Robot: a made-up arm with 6 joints. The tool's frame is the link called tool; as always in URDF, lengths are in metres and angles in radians.
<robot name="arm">
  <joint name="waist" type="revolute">
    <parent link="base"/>
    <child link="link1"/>
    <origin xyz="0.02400 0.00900 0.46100" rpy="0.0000 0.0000 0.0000"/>
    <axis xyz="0 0 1"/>
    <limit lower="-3.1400" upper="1.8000" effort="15" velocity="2.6"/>
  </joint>
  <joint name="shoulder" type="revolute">
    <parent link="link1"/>
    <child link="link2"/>
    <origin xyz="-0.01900 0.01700 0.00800" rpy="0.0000 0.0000 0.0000"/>
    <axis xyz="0 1 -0.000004"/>
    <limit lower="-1.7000" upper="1.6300" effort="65" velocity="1.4"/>
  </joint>
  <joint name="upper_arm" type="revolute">
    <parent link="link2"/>
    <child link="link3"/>
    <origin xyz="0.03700 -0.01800 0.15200" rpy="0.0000 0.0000 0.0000"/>
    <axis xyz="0 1 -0.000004"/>
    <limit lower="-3.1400" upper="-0.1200" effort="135" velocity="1.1"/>
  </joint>
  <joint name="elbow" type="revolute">
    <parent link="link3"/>
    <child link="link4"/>
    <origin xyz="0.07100 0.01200 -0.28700" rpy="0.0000 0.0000 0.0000"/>
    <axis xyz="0 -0.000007 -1"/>
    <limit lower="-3.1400" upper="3.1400" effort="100" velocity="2.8"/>
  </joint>
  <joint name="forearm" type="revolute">
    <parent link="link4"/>
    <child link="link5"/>
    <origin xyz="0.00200 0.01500 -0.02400" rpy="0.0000 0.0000 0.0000"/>
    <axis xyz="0 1 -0.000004"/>
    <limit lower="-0.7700" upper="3.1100" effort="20" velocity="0.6"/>
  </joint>
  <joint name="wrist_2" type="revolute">
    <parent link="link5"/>
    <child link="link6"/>
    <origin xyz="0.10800 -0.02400 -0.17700" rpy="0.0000 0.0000 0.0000"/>
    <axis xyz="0 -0.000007 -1"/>
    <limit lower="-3.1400" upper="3.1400" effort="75" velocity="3"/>
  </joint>
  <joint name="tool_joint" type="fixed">
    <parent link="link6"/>
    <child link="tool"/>
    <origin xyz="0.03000 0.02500 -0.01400" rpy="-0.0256 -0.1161 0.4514"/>
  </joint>
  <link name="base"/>
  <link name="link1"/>
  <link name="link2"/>
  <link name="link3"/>
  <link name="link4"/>
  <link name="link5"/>
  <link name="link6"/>
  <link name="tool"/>
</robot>
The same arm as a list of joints. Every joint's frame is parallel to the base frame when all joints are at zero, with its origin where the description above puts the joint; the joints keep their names.
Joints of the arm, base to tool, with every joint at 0 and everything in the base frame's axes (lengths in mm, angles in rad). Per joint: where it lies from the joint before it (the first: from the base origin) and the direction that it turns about. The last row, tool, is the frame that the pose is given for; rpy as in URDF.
waist: origin 24.0 9.0 461.0 axis +z
shoulder: origin -19.0 17.0 8.0 axis +y
upper_arm: origin 37.0 -18.0 152.0 axis +y
elbow: origin 71.0 12.0 -287.0 axis -z
forearm: origin 2.0 15.0 -24.0 axis +y
wrist_2: origin 108.0 -24.0 -177.0 axis -z
tool: origin 30.0 25.0 -14.0 rpy -0.0256 -0.1161 0.4514
Joint limits (rad, base to tool): -3.1400..1.8000 -1.7000..1.6300 -3.1400..-0.1200 -3.1400..3.1400 -0.7700..3.1100 -3.1400..3.1400

